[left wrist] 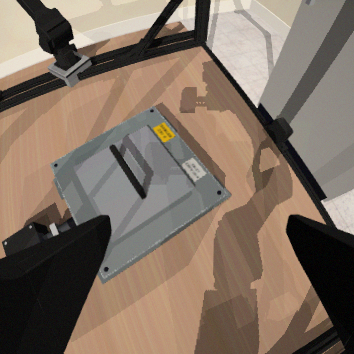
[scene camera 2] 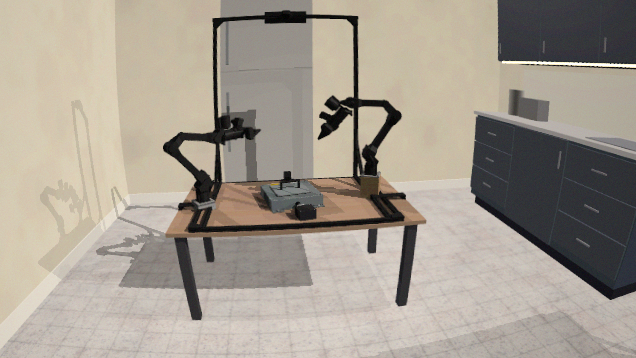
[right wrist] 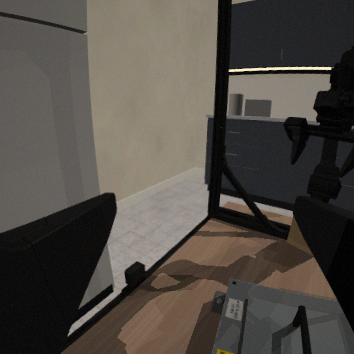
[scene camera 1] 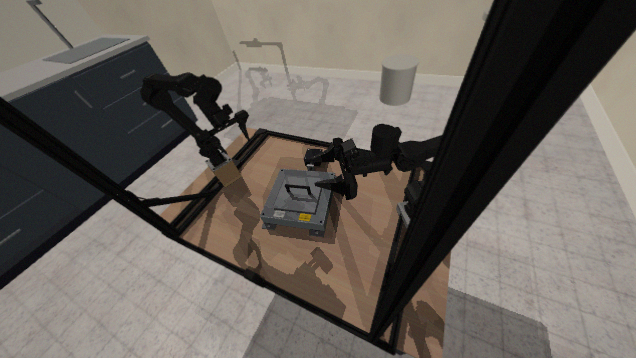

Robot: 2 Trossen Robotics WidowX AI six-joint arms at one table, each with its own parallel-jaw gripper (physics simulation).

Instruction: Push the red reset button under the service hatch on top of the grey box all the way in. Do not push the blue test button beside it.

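The grey box (scene camera 1: 327, 210) (scene camera 2: 281, 204) (left wrist: 132, 256) (right wrist: 224, 332) stands on the table. Its service hatch (scene camera 1: 306, 205) (left wrist: 100, 185) (right wrist: 265, 327) lies closed on top, with a black handle (scene camera 1: 298, 186) (scene camera 2: 290, 181) (left wrist: 128, 171) (right wrist: 303, 330) standing up from it. The red and blue buttons do not show in any view. My left gripper (scene camera 1: 229, 145) (scene camera 2: 320, 137) (left wrist: 199, 223) (right wrist: 313, 168) is open and empty, high above the table, pointing down at a slant. My right gripper (scene camera 1: 318, 173) (scene camera 2: 259, 131) (right wrist: 206, 203) is open and empty, roughly level, high above the table on the box's other side.
A black block (scene camera 1: 313, 157) (scene camera 2: 306, 212) (left wrist: 24, 240) sits beside the box. A yellow label (scene camera 1: 304, 217) (left wrist: 163, 131) lies on the box's top near one edge. A tan block (scene camera 1: 227, 172) (scene camera 2: 369, 186) stands at the left arm's base. A black frame (scene camera 2: 356, 65) rises over the table (scene camera 2: 240, 215).
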